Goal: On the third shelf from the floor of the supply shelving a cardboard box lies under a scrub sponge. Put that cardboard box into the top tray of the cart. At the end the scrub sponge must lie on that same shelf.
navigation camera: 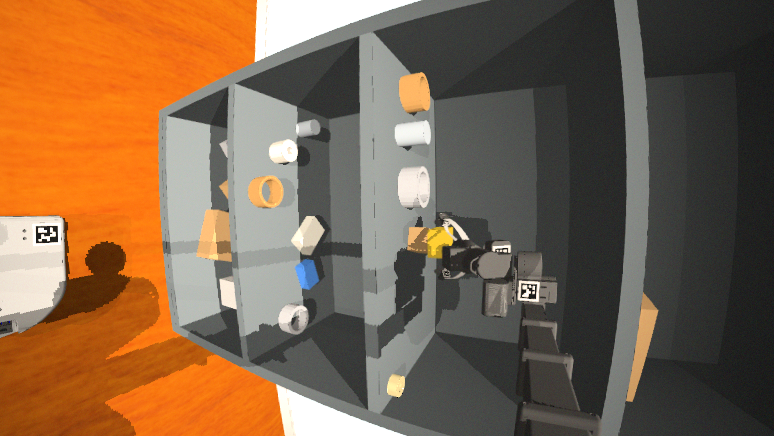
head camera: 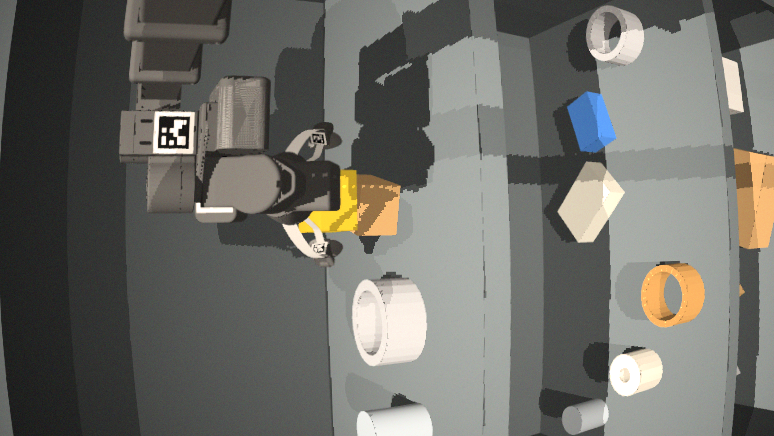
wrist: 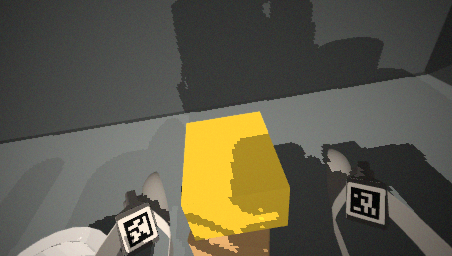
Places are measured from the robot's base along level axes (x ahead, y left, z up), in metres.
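Where they show: gripper, fingertip midpoint: (navigation camera: 440,245).
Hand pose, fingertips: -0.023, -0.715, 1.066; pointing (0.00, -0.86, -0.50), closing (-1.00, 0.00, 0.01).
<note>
Things, the pixels of their centre, and the offset from my fingertips, as dx, dy, dz. Level surfaces: height alone.
- cardboard box, body centre: (head camera: 364,203) (navigation camera: 422,241) +0.010, -0.008, -0.051
- third shelf, its level: dz -0.076
- yellow scrub sponge, body centre: (head camera: 326,202) (navigation camera: 440,241) +0.009, -0.016, -0.003
- wide white ring, body centre: (head camera: 387,321) (navigation camera: 414,187) +0.148, +0.057, -0.052
- white cylinder, body centre: (head camera: 394,429) (navigation camera: 412,133) +0.270, +0.098, -0.041
- orange ring, body centre: (navigation camera: 415,93) +0.394, +0.052, -0.051
- small yellow cylinder, body centre: (navigation camera: 396,385) -0.333, +0.131, -0.063
- blue block, body centre: (head camera: 591,122) (navigation camera: 307,274) -0.141, -0.069, -0.513
- cream block, body centre: (head camera: 590,202) (navigation camera: 308,235) +0.002, -0.078, -0.513
The cardboard box (head camera: 383,213) (navigation camera: 417,239) (wrist: 227,246) stands on the third shelf (head camera: 454,303) (navigation camera: 383,216) (wrist: 30,167). The yellow scrub sponge (head camera: 349,203) (navigation camera: 438,241) (wrist: 215,160) lies on top of it and hides most of the box in the wrist view. My gripper (head camera: 326,193) (navigation camera: 445,245) (wrist: 244,179) is open, its fingers spread wide on either side of the sponge, with a gap on each side. In the head view the gripper body covers part of the sponge. The cart does not show.
On the same shelf, a wide white ring (head camera: 398,322) (navigation camera: 413,186) is beside the box, then a white cylinder (head camera: 398,423) (navigation camera: 412,133), an orange ring (navigation camera: 414,92) and a small yellow cylinder (navigation camera: 395,385). A blue block (head camera: 591,121) (navigation camera: 307,274) and a cream block (head camera: 590,201) (navigation camera: 308,235) are one shelf lower.
</note>
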